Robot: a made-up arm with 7 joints.
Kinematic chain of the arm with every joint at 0, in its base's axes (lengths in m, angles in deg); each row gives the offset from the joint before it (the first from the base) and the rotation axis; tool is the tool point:
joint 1: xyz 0 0 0.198 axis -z
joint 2: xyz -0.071 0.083 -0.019 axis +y
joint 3: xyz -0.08 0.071 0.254 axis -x
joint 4: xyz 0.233 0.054 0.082 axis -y
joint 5: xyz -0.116 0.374 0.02 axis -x
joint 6: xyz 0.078 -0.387 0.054 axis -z
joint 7: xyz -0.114 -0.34 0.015 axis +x
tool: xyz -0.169 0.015 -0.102
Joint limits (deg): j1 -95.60..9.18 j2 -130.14..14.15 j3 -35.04..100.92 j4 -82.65..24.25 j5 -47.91..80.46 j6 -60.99..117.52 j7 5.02..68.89
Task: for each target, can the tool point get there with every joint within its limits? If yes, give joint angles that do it. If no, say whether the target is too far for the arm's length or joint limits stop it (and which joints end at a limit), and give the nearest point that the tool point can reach.
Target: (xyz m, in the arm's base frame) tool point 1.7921 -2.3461 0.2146
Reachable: no: too far | nearest point 0.2723 -1.2038 0.1958 | short by 1.901 m
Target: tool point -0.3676 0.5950 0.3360
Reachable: yes | joints -19.99 -68.19 79.02 -65.16 30.55 65.87 43.29
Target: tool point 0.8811 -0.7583 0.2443
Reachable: no: joint limits stop it (at a limit: joint 1, joint 3, joint 7) | nearest point 0.4349 -0.7421 0.2392 | short by 0.447 m
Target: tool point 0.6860 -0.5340 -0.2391
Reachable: no: joint limits stop it (at a limit: joint 1, joint 2, joint 3, joint 7) | nearest point 0.4161 -0.5642 -0.1997 | short by 0.274 m
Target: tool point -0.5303 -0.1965 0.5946
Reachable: yes | joints -61.58 -25.97 76.93 -45.43 -6.31 4.13 23.05
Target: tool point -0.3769 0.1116 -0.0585
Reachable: yes | joints -25.25 -76.38 80.53 -3.27 -2.90 55.17 22.02
